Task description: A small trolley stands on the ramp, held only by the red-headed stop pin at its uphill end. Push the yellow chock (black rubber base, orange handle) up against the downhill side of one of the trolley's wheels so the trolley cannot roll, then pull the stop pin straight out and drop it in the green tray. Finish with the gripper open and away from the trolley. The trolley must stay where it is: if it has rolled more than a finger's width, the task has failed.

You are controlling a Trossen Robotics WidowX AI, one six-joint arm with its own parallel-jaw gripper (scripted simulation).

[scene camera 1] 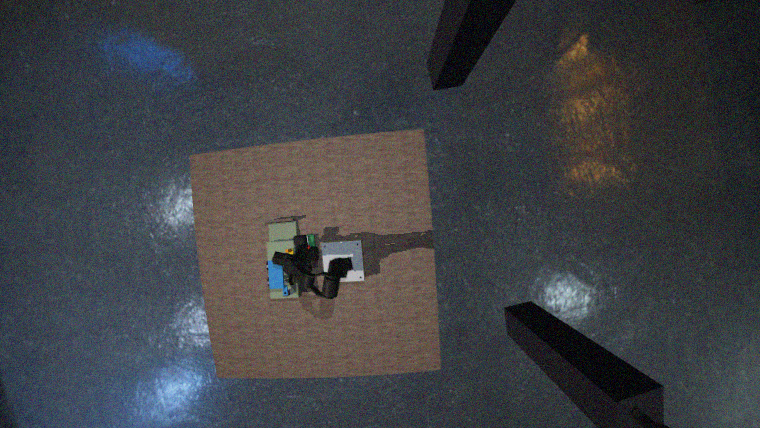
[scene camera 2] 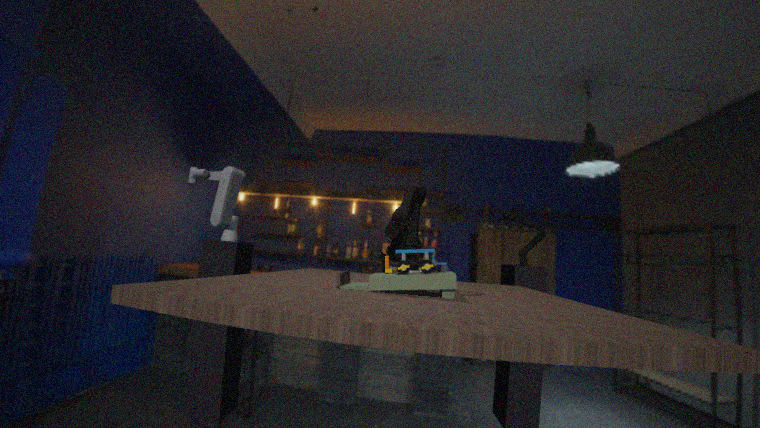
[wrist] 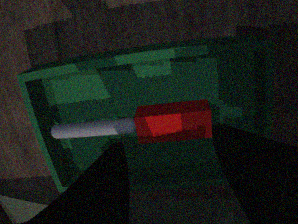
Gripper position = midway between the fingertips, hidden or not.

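There's a ramp (scene camera 2: 435,280) here, and I see a green tray (wrist: 226,79) and a stop pin (wrist: 185,120) too. Scene camera 2 does not show the stop pin, since it's hidden by the ramp. And I see my gripper (wrist: 169,143) as well.
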